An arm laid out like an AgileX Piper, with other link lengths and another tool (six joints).
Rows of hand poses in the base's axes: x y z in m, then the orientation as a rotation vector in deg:
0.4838 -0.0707 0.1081 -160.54 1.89 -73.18
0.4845 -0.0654 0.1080 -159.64 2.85 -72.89
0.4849 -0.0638 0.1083 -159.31 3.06 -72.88
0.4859 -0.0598 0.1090 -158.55 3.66 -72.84
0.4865 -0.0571 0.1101 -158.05 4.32 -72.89
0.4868 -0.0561 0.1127 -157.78 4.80 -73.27
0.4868 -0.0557 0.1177 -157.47 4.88 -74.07
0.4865 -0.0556 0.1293 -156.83 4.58 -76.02
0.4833 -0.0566 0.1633 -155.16 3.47 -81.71
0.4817 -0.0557 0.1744 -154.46 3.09 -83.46
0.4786 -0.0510 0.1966 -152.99 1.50 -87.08
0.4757 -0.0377 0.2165 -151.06 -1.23 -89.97
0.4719 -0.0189 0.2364 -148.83 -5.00 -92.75
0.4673 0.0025 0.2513 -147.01 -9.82 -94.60
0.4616 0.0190 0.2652 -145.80 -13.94 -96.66
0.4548 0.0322 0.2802 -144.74 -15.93 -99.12
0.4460 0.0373 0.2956 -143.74 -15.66 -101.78
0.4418 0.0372 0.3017 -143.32 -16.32 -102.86
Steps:
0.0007 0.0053 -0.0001 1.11 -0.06 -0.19
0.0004 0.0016 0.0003 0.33 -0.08 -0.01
0.0010 0.0040 0.0007 0.80 -0.18 -0.08
0.0006 0.0027 0.0011 0.56 -0.15 -0.23
0.0003 0.0010 0.0026 0.20 -0.29 -0.27
0.0000 0.0004 0.0050 -0.03 -0.56 -0.11
-0.0003 0.0001 0.0116 -0.32 -1.34 0.00
-0.0032 -0.0010 0.0340 -1.27 -3.82 0.00
-0.0016 0.0009 0.0111 -0.29 -1.23 0.07
-0.0031 0.0047 0.0222 -0.88 -2.56 0.59
-0.0029 0.0133 0.0199 -0.67 -2.32 1.57
-0.0038 0.0188 0.0199 -0.86 -2.39 2.25
-0.0046 0.0214 0.0149 -1.30 -1.77 2.83
-0.0057 0.0165 0.0139 -1.66 -1.69 2.04
-0.0068 0.0132 0.0150 -1.09 -1.81 0.71
-0.0088 0.0051 0.0154 -0.26 -1.83 -0.51
-0.0042 -0.0001 0.0061 -0.45 -0.77 0.16

